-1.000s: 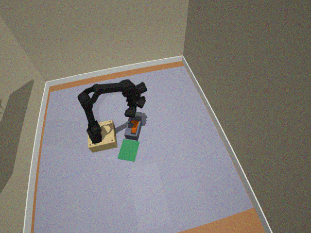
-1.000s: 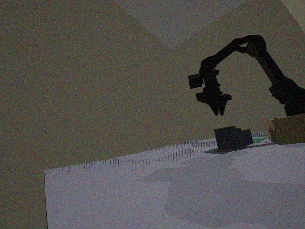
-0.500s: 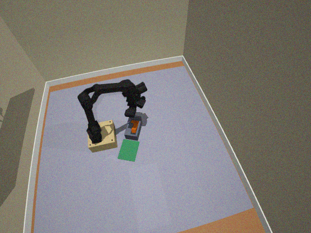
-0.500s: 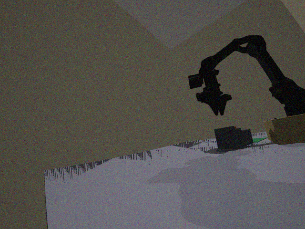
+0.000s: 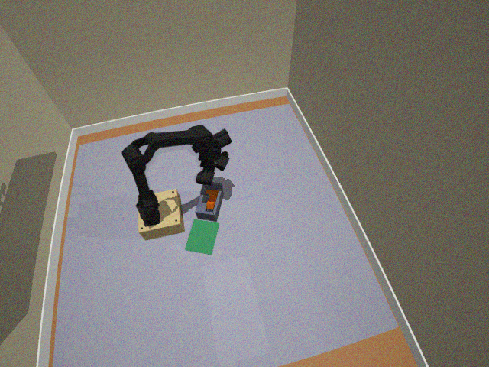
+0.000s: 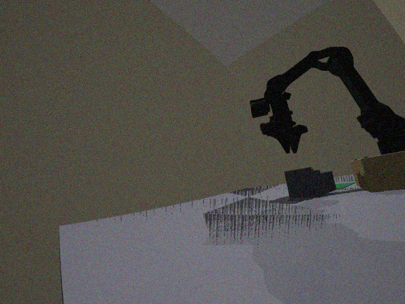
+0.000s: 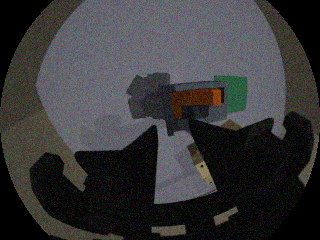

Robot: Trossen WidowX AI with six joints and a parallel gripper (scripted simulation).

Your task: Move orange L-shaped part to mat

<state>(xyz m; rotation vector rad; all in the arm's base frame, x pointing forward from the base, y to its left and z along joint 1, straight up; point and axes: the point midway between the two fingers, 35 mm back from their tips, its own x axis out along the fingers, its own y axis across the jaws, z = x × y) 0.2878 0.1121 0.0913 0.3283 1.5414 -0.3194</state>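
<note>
The orange L-shaped part lies 10 cm below my gripper tip, 4 cm to the right of it and 2 cm behind it. Round my gripper tip: green mat: 20 cm to the right, 16 cm below, 9 cm behind.
</note>
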